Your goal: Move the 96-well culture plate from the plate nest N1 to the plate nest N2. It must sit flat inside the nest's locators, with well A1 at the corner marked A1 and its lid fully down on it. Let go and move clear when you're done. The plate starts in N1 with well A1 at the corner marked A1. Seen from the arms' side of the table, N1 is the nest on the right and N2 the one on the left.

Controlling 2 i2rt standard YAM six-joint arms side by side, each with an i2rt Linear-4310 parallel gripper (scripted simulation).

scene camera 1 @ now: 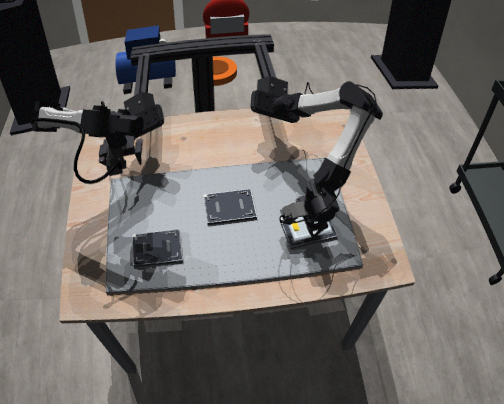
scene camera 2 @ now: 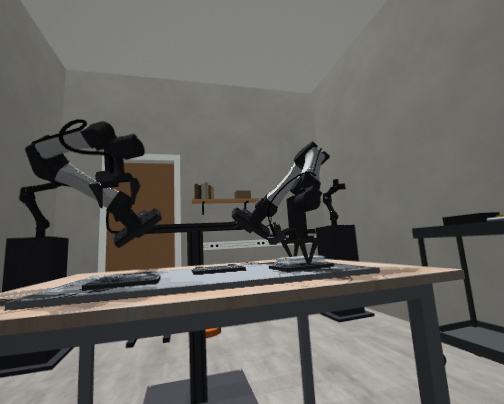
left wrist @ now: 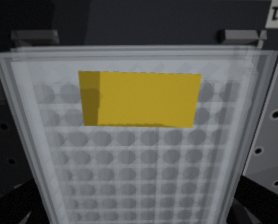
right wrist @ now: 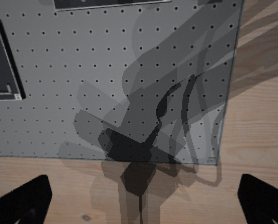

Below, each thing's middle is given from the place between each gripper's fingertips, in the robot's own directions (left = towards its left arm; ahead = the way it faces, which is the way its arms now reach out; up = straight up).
Scene:
Right now my left hand is 2 cm above the nest N2 [left wrist: 72, 29]. Also, from my left hand: plate nest [scene camera 1: 229, 204]: 24 cm to the right, 13 cm behind, 2 cm below; then nest N1 [scene camera 1: 156, 247]: 50 cm to the right, 2 cm below.
The nest N1 lies 23 cm below my right hand, 16 cm ahead of it and 6 cm to the left of it. The rest, counted from my right hand: plate nest: 31 cm to the left, 23 cm below, 4 cm ahead; then nest N2: 55 cm to the left, 23 cm below, 17 cm ahead.

